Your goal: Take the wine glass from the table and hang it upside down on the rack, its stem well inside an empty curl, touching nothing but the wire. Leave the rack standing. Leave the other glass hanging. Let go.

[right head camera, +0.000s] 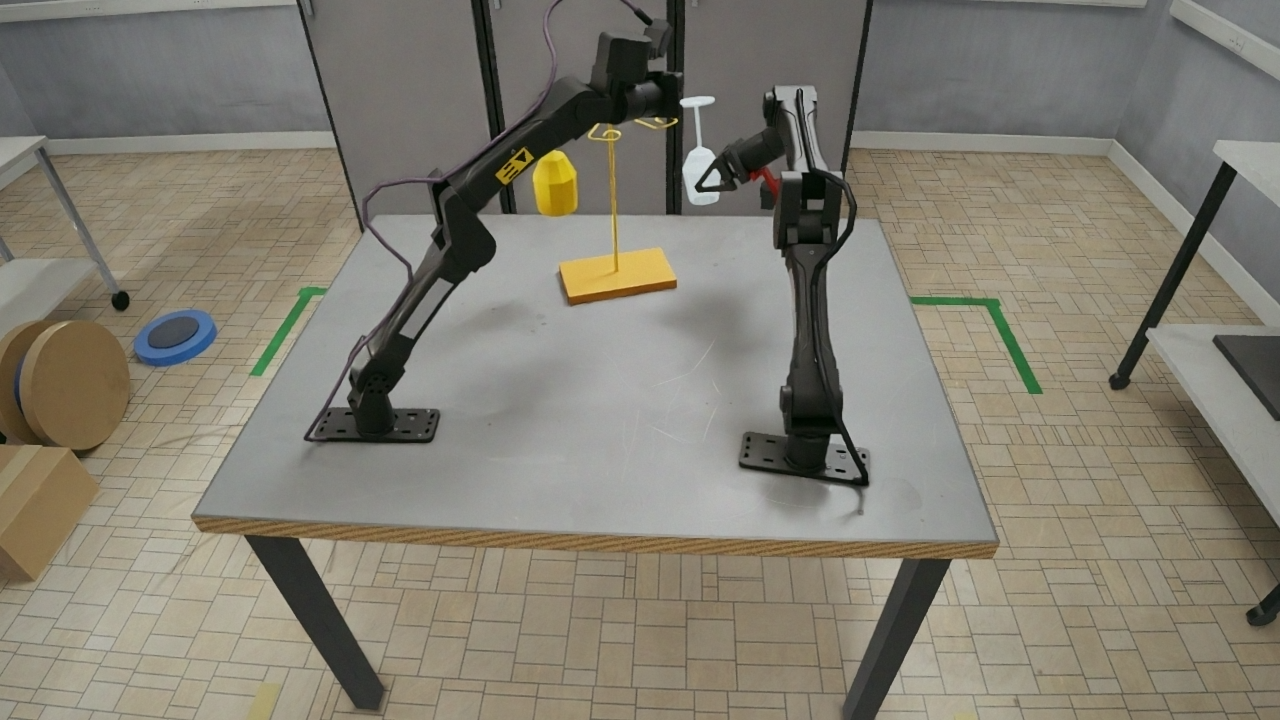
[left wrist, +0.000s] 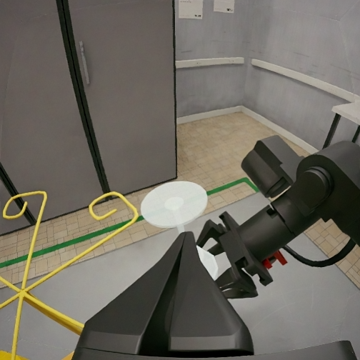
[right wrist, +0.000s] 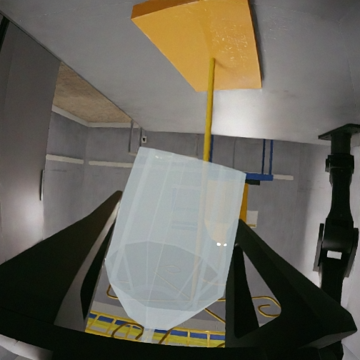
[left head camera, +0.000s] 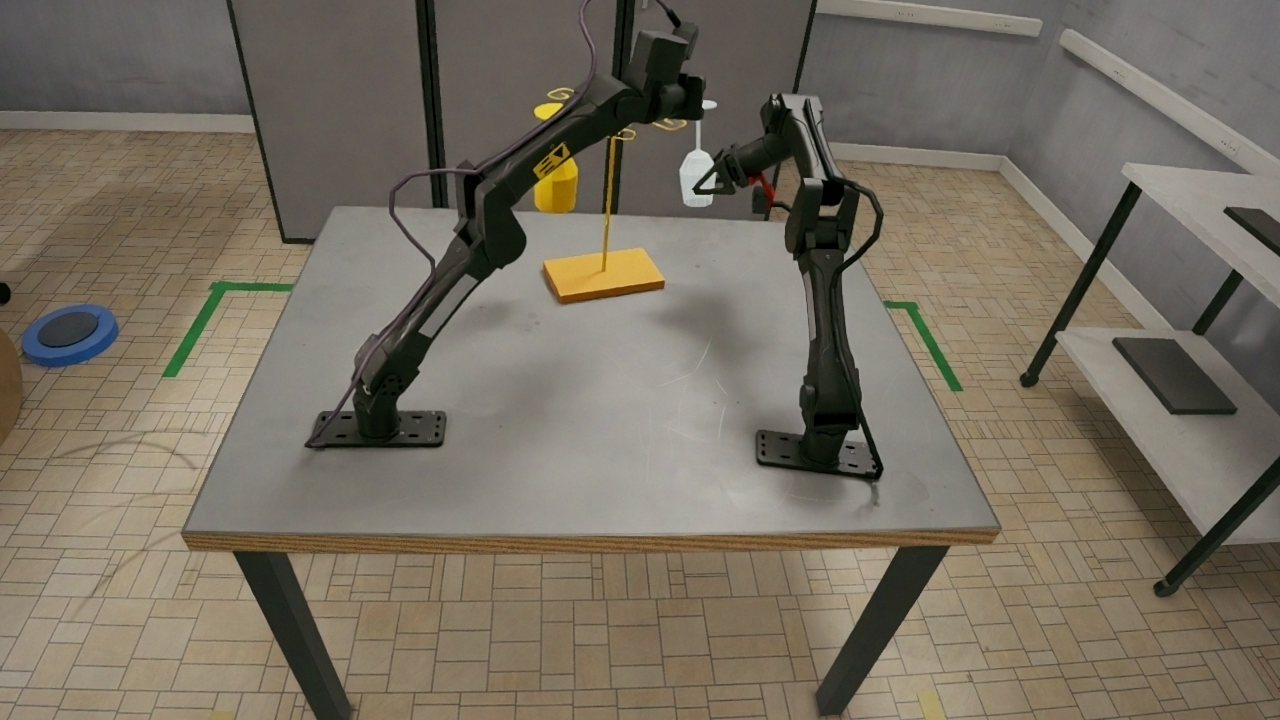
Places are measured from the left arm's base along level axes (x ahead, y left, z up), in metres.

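Pixels of known places: left gripper, between the fingertips: (right head camera: 682, 89) (left head camera: 693, 92); right gripper, between the fingertips: (right head camera: 700, 184) (left head camera: 695, 186); left arm's base, origin of its link: (right head camera: 378, 426) (left head camera: 380, 430); right arm's base, origin of its link: (right head camera: 804, 460) (left head camera: 816, 456).
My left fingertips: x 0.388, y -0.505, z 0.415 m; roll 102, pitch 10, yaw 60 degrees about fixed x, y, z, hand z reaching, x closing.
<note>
For each thing: its top centre in the pictures, then the offset to it from my left fingertips. Level surfaces: height alone.
- clear wine glass, centre of its top: (right head camera: 701, 100) (left head camera: 705, 104) dx +0.059, dy -0.037, dz -0.043 m
- rack, centre of its top: (left head camera: 615, 107) (right head camera: 609, 109) dx +0.040, dy +0.126, dz -0.050 m
- yellow glass, centre of its top: (left head camera: 557, 112) (right head camera: 548, 117) dx +0.000, dy +0.229, dz -0.047 m
- grey table, height of its surface: dz -0.415 m
The clear wine glass (left head camera: 696, 179) (right head camera: 699, 172) (left wrist: 174, 205) (right wrist: 165, 210) is upside down in the air, foot up, right of the rack (left head camera: 604, 274) (right head camera: 617, 275) (left wrist: 21, 291) (right wrist: 225, 40). My right gripper (left head camera: 704, 184) (right head camera: 705, 181) (left wrist: 191, 280) (right wrist: 178, 212) is shut on its bowl. In the left wrist view, the foot is beside an empty curl (left wrist: 136, 216), apart from it; a second curl (left wrist: 45, 194) is empty. The yellow glass (left head camera: 555, 186) (right head camera: 554, 183) hangs left of the post. My left gripper (left wrist: 187, 238) is shut and empty; the head views hide its fingers.
The rack stands upright near the back of the grey table (left head camera: 572, 483) (right head camera: 572, 483). My left arm (left head camera: 487, 214) (right head camera: 460, 223) stretches high across the rack's top, hiding several curls in the head views. Dark cabinets (left head camera: 528, 71) (right head camera: 760, 71) stand behind the table.
</note>
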